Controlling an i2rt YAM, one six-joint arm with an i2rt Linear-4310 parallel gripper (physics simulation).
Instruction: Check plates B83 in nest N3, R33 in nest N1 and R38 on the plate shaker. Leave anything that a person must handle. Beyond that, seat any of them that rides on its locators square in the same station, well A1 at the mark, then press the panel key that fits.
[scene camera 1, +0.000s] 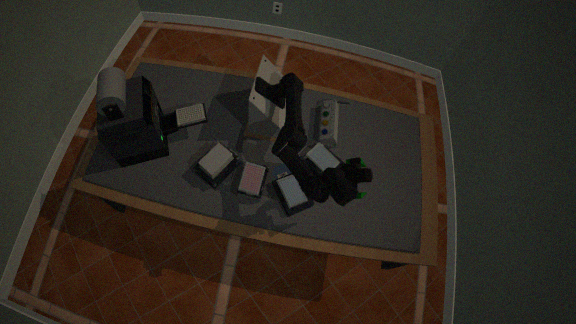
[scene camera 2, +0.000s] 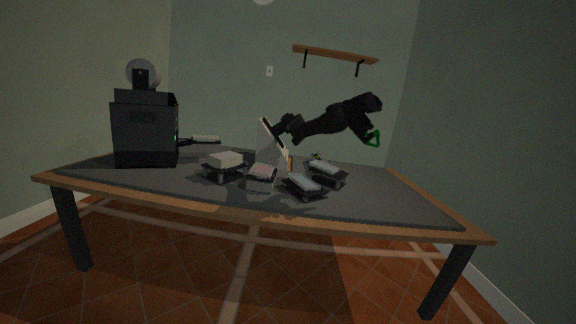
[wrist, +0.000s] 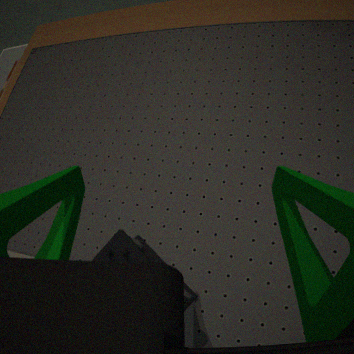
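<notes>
A thick white plate, a pink plate and two pale blue plates, one nearer the front edge and one further back, sit on separate stations. Another white plate lies on the black machine's arm. Labels, A1 marks and exact seating are too small and dark to read. The key panel shows green, yellow and blue keys. My gripper is open and empty, high above the table, right of the plates.
The black machine with a roll on top stands at the left. A tilted white board stands beside the arm's base. A dark station corner shows low in the wrist view. A wooden shelf hangs on the wall.
</notes>
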